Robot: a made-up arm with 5 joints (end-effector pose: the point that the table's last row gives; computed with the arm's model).
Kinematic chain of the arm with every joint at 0, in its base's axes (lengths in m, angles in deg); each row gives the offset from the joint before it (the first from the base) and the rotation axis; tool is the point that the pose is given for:
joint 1: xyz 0 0 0.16 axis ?
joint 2: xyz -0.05 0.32 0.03 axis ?
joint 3: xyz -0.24 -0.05 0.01 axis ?
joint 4: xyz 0.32 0 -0.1 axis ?
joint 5: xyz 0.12 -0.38 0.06 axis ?
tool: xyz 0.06 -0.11 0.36
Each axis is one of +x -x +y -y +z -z.
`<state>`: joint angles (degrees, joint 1 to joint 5).
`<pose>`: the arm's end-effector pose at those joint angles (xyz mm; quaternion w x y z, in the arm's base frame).
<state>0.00 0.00 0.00 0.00 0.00</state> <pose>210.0 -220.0 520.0 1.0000 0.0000 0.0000 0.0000</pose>
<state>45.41 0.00 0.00 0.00 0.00</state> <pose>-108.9 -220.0 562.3 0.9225 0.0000 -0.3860 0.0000</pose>
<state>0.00 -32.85 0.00 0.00 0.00</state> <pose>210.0 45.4 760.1 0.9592 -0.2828 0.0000 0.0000</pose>
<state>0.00 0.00 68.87 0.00 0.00</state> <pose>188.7 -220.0 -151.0 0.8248 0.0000 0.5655 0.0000</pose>
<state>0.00 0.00 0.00 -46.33 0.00</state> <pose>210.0 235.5 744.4 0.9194 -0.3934 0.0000 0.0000</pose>
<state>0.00 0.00 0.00 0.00 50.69</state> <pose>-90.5 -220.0 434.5 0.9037 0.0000 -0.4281 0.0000</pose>
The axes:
joint 1: -y
joint 2: +x
joint 3: +y
joint 4: +x
joint 5: -y

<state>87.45 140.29 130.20 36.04 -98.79</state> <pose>-55.4 837.9 -966.5 0.0416 0.7378 -0.5555 -0.3812</pose>
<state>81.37 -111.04 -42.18 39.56 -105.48</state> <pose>-218.3 609.5 806.7 0.7597 -0.3149 0.0689 -0.5648</pose>
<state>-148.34 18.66 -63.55 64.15 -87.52</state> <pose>-251.4 -100.0 -471.7 0.1304 0.5880 0.7908 -0.1090</pose>
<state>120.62 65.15 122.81 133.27 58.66</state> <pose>313.2 139.4 -740.6 0.7269 0.6582 0.0812 -0.1784</pose>
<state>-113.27 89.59 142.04 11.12 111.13</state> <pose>-265.9 193.0 800.2 0.1938 0.4592 0.7362 -0.4579</pose>
